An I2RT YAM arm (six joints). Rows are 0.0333 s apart.
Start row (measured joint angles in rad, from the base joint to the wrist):
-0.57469, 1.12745, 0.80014, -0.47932, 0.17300, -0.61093
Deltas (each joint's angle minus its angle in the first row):
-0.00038, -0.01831, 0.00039, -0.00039, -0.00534, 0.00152
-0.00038, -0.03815, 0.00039, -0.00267, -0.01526, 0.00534
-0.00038, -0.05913, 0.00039, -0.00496, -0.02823, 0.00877
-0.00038, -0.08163, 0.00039, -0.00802, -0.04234, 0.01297
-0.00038, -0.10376, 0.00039, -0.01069, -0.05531, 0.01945
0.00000, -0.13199, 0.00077, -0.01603, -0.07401, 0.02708
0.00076, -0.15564, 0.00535, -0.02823, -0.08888, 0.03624
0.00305, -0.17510, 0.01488, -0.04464, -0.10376, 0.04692
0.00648, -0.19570, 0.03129, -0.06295, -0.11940, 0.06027
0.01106, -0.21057, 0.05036, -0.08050, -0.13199, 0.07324
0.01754, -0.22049, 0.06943, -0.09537, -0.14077, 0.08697
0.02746, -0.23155, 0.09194, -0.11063, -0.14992, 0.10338
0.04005, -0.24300, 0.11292, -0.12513, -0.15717, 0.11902
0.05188, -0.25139, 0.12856, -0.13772, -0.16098, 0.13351
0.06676, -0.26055, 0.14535, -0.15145, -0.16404, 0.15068
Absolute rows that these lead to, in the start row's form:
-0.57507, 1.10914, 0.80053, -0.47971, 0.16766, -0.60941
-0.57507, 1.08930, 0.80053, -0.48199, 0.15774, -0.60559
-0.57507, 1.06832, 0.80053, -0.48428, 0.14477, -0.60216
-0.57507, 1.04582, 0.80053, -0.48734, 0.13066, -0.59796
-0.57507, 1.02369, 0.80053, -0.49001, 0.11769, -0.59148
-0.57469, 0.99546, 0.80091, -0.49535, 0.09899, -0.58385
-0.57393, 0.97181, 0.80549, -0.50755, 0.08412, -0.57469
-0.57164, 0.95235, 0.81502, -0.52396, 0.06924, -0.56401
-0.56821, 0.93175, 0.83143, -0.54227, 0.05360, -0.55066
-0.56363, 0.91688, 0.85050, -0.55982, 0.04101, -0.53769
-0.55715, 0.90696, 0.86957, -0.57469, 0.03223, -0.52396
-0.54723, 0.89590, 0.89208, -0.58995, 0.02308, -0.50755
-0.53464, 0.88445, 0.91306, -0.60445, 0.01583, -0.49191
-0.52281, 0.87606, 0.92870, -0.61704, 0.01202, -0.47742
-0.50793, 0.86690, 0.94549, -0.63077, 0.00896, -0.46025

